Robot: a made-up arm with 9 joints.
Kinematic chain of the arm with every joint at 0, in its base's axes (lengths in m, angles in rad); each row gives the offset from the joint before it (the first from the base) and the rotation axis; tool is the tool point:
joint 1: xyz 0 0 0.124 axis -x
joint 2: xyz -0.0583 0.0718 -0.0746 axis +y
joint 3: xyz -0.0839 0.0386 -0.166 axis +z
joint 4: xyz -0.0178 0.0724 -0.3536 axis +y
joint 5: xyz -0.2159 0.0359 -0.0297 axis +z
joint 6: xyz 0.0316 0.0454 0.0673 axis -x
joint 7: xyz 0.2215 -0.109 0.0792 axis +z
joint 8: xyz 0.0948 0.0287 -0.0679 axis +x
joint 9: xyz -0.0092 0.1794 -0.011 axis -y
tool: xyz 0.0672 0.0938 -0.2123
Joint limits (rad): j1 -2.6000..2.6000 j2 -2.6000..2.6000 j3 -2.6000..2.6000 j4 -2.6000..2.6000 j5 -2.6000..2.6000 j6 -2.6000..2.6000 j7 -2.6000..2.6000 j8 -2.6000..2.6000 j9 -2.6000..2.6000
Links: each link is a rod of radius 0.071 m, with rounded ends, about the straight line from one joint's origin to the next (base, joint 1, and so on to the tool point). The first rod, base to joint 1, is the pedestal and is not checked.
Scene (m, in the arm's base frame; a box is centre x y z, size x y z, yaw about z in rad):
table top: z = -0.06
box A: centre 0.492 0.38 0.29 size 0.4 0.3 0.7 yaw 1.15
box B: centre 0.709 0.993 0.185 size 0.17 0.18 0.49 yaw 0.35
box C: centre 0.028 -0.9 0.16 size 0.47 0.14 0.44 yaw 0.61
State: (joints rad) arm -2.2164 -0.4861 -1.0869 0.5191 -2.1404 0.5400 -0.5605 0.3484 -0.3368
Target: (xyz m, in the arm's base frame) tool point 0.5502 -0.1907 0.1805
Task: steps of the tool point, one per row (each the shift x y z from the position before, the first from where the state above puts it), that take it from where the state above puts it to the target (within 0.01 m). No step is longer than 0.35 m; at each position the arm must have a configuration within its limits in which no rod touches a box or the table.
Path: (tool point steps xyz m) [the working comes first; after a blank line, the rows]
Joints at the target: -2.5915 -1.9512 -1.3052 0.5482 -1.6360 0.5120 0.3665 0.4576 -0.8393
Straight joint move there: touches box A.

1: -0.1455 -0.2008 -0.0822
2: -0.0725 -0.1173 -0.2145
3: 0.0348 0.0388 -0.2406
4: 0.0410 -0.0951 0.1454
5: 0.1007 -0.0918 0.1071
6: 0.1315 -0.0836 0.0477
7: 0.1315 -0.0709 -0.0141
8: 0.2627 0.0551 0.1744
9: 0.3071 0.0285 -0.0598
10: 0.1812 -0.0192 -0.2411
11: -0.0185 -0.0613 -0.2718

